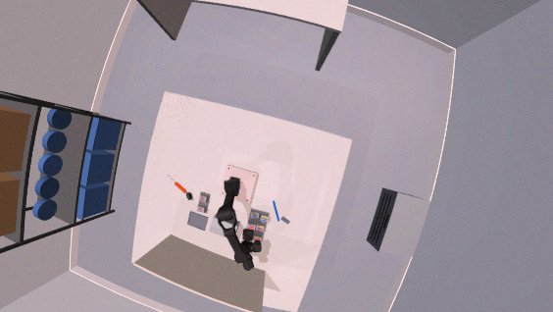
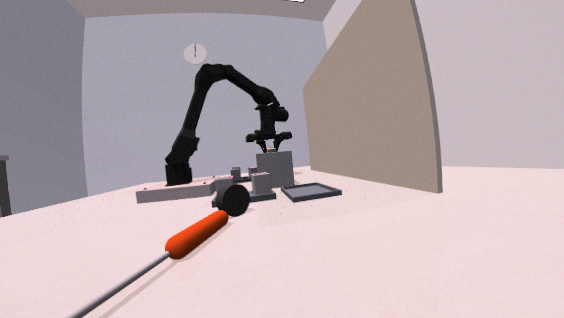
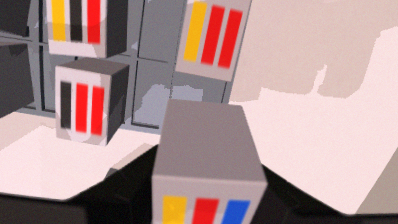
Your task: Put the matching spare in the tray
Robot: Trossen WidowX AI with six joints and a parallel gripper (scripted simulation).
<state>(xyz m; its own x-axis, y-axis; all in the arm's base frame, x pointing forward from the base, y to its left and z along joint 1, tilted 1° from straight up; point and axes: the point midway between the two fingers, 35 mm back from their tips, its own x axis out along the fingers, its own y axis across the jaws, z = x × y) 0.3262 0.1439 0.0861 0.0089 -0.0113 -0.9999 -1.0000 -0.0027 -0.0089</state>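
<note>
My gripper tip is 2 cm past the grey tray, 36 cm to the left of it and 8 cm above it. Round my gripper tip: blue pen 19 cm behind, 14 cm to the left, 8 cm below; mounted grey unit 4 cm behind, 15 cm to the right, 3 cm below; spares rack 7 cm behind, 4 cm to the left, 8 cm below.
</note>
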